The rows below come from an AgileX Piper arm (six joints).
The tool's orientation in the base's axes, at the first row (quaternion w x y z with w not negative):
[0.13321 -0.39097 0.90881 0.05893]
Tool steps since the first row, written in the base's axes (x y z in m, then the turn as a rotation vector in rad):
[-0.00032 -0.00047 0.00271 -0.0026 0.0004 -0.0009]
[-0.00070 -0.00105 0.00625 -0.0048 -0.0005 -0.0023]
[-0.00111 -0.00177 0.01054 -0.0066 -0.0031 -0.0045]
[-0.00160 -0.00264 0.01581 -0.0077 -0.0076 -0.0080]
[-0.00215 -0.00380 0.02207 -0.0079 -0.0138 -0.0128]
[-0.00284 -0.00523 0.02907 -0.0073 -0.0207 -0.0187]
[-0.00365 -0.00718 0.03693 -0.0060 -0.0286 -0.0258]
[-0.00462 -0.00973 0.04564 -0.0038 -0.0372 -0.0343]
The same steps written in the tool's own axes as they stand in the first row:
[-0.00024 -0.00008 -0.00276 0.0017 0.0022 0.0004]
[-0.00061 -0.00019 -0.00634 0.0042 0.0031 0.0012]
[-0.00108 -0.00038 -0.01068 0.0078 0.0026 0.0024]
[-0.00167 -0.00061 -0.01601 0.0127 0.0003 0.0045]
[-0.00230 -0.00099 -0.02236 0.0185 -0.0038 0.0078]
[-0.00287 -0.00145 -0.02950 0.0246 -0.0090 0.0121]
[-0.00325 -0.00218 -0.03760 0.0313 -0.0154 0.0175]
[-0.00335 -0.00320 -0.04666 0.0382 -0.0229 0.0242]

